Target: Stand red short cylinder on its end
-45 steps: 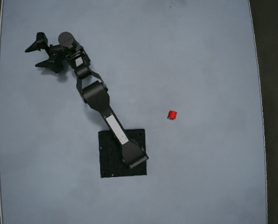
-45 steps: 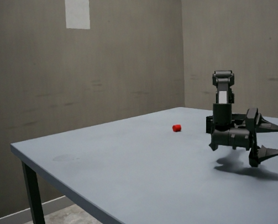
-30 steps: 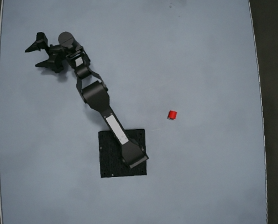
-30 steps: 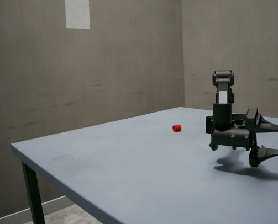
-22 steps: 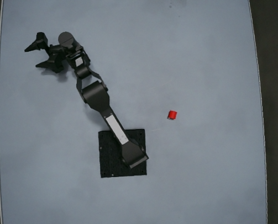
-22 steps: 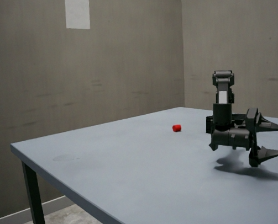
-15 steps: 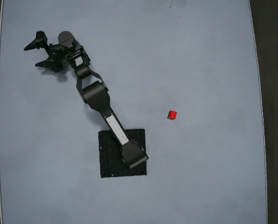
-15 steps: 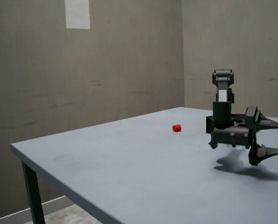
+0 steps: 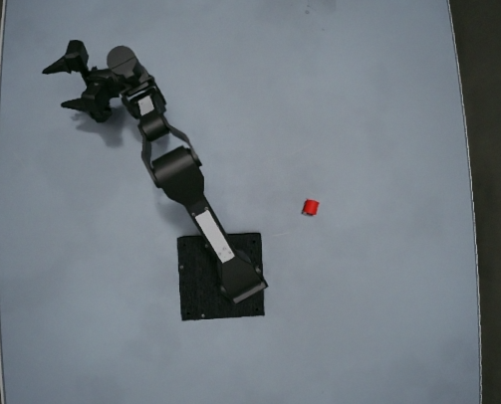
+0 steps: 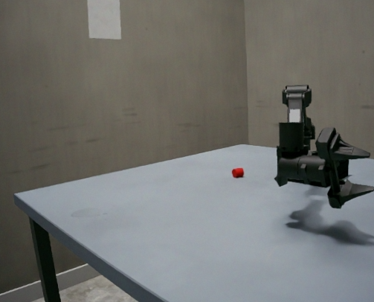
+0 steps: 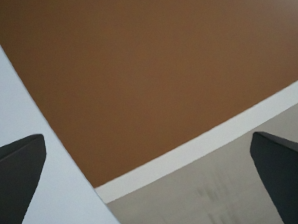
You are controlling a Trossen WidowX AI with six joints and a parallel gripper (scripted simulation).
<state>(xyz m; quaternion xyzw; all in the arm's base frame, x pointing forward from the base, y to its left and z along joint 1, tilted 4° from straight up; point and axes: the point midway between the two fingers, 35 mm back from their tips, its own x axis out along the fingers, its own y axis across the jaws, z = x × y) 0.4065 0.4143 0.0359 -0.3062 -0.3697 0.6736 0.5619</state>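
My hand is 580 mm to the left of the red short cylinder, 230 mm past it and 140 mm above it.
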